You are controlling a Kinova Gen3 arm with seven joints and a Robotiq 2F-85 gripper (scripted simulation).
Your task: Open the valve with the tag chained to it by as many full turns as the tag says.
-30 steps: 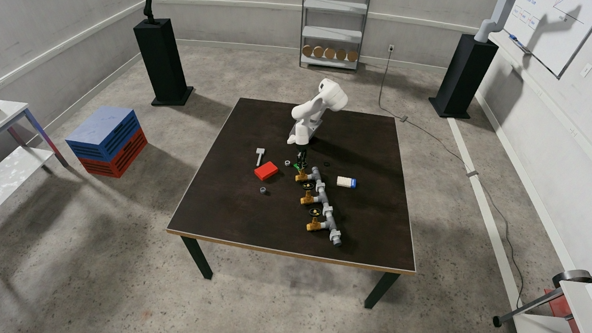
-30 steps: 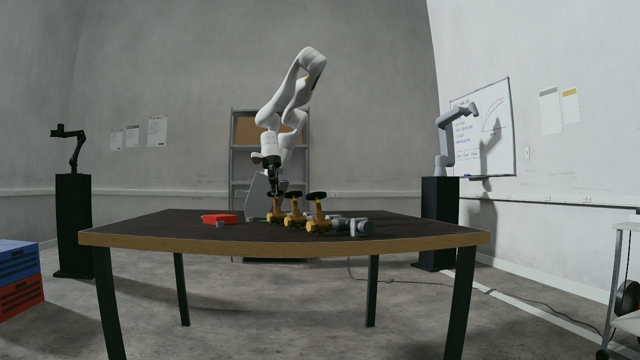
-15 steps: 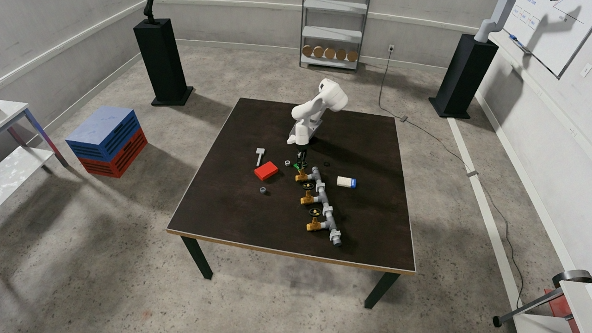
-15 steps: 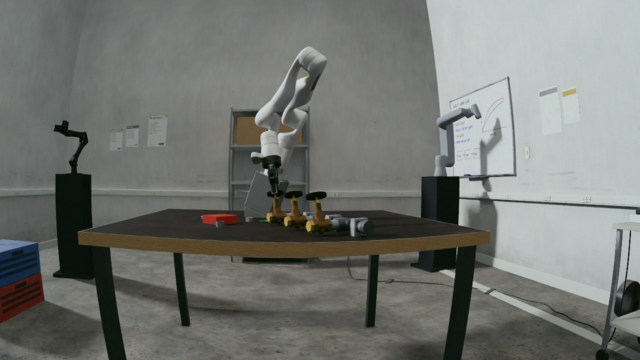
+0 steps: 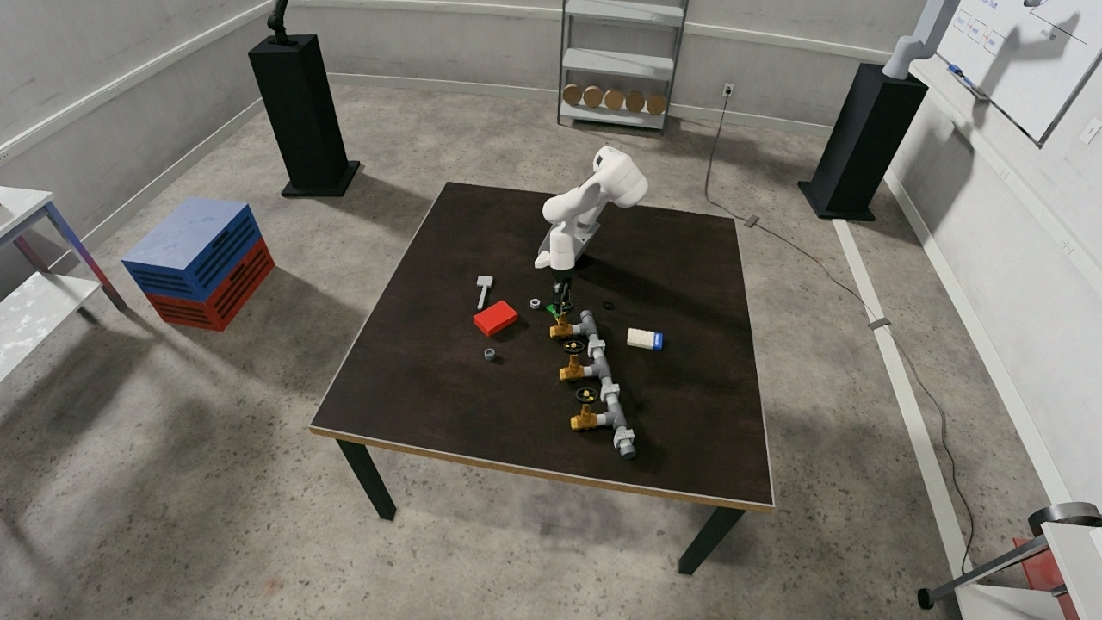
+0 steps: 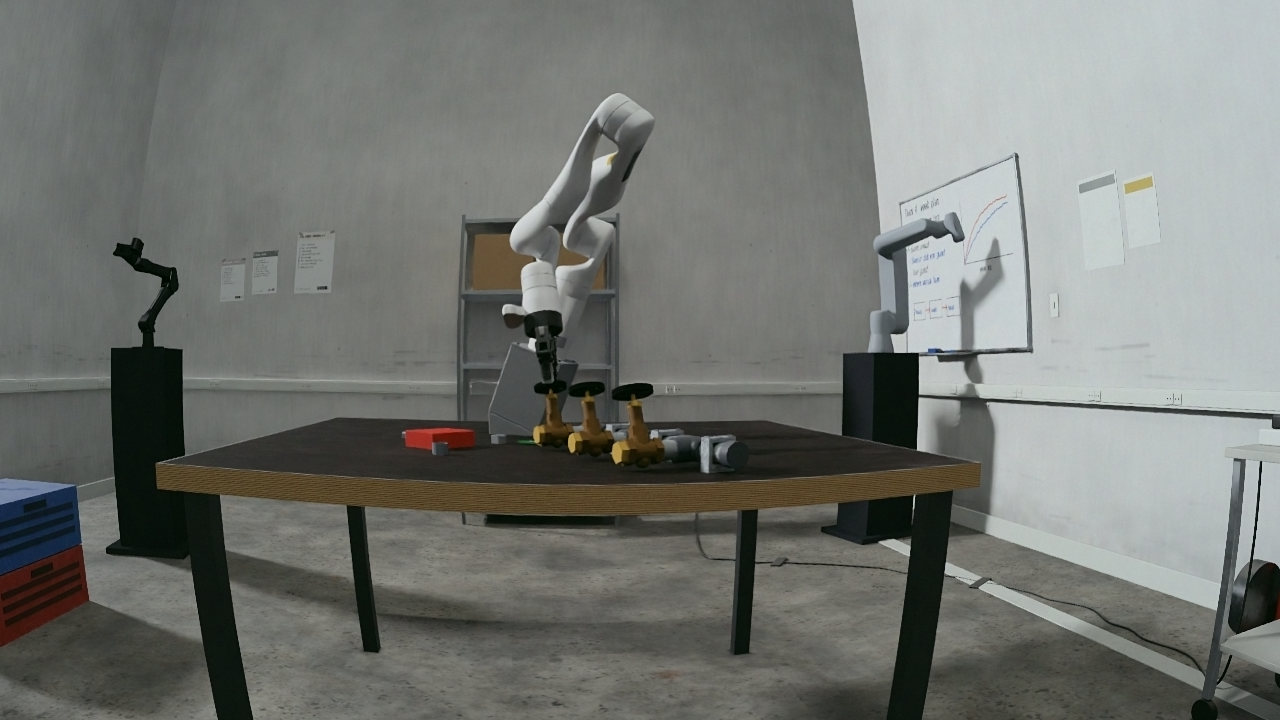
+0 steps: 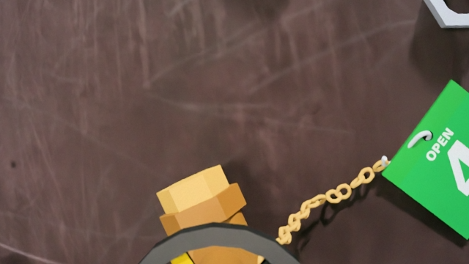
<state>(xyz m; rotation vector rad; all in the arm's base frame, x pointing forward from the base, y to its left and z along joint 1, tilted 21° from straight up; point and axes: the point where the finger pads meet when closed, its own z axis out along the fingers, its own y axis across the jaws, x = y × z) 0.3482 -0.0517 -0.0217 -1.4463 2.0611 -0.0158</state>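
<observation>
Now: hand 11 cm above the green tag, 9 cm past it and 2 cm to the left of it. Also, from my hand: white-and-blue box: 27 cm to the left, 11 cm below, 4 cm ahead; then red block: 22 cm to the right, 10 cm below, 3 cm behind; then small grey ring: 22 cm to the right, 12 cm ahead, 11 cm below.
</observation>
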